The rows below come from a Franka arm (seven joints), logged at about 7 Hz.
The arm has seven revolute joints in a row. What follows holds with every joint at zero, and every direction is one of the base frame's. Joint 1 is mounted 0.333 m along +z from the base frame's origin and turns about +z. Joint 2 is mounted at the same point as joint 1 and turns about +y. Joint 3 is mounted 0.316 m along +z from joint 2 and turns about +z. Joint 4 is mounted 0.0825 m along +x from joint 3 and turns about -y. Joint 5 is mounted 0.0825 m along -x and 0.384 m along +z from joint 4 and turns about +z. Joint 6 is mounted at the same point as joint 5 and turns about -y. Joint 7 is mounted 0.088 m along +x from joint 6 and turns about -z. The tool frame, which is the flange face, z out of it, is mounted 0.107 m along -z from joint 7; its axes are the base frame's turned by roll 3.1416, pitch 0 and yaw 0 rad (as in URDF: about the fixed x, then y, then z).
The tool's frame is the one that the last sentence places.
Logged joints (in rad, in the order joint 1, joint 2, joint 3, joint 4, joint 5, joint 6, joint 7), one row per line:
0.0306, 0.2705, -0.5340, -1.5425, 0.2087, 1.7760, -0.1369
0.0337, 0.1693, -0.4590, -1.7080, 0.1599, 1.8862, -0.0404
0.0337, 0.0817, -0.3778, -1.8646, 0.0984, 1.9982, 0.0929
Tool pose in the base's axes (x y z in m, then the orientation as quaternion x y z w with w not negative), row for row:
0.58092, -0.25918, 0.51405, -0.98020, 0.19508, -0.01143, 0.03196
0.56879, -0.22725, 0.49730, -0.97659, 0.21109, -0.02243, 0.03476
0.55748, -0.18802, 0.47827, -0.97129, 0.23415, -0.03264, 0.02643
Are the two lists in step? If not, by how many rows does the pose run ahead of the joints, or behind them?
They are in step.
